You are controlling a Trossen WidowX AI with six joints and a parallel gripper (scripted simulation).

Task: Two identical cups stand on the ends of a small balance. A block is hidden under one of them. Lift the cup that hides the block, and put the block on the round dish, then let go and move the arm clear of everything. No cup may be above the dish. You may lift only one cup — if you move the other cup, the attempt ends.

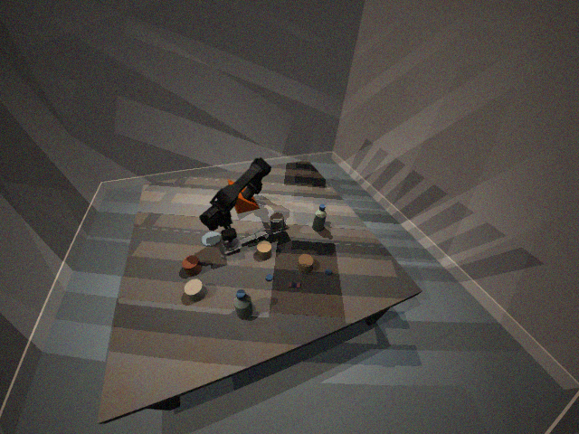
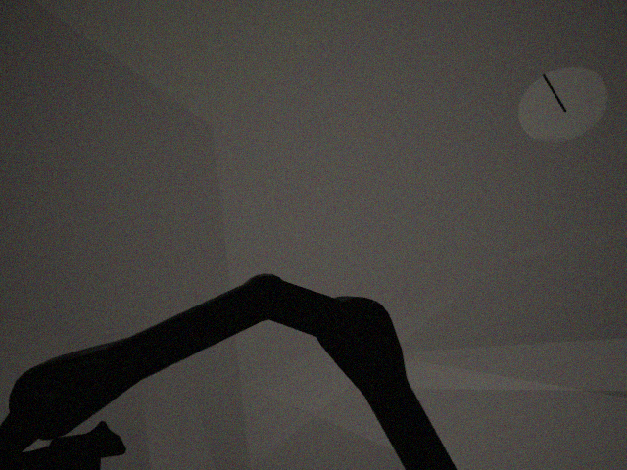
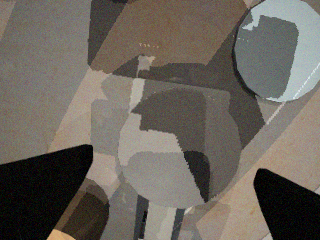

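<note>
The grey block is 6 cm below my gripper tip. From my gripper tip the other things lie so: round dish (10 cm behind, 8 cm to the right, 10 cm below); then cream cup (21 cm ahead, 19 cm to the right, 6 cm below); then grey cup (27 cm to the left, 1 cm above).
</note>
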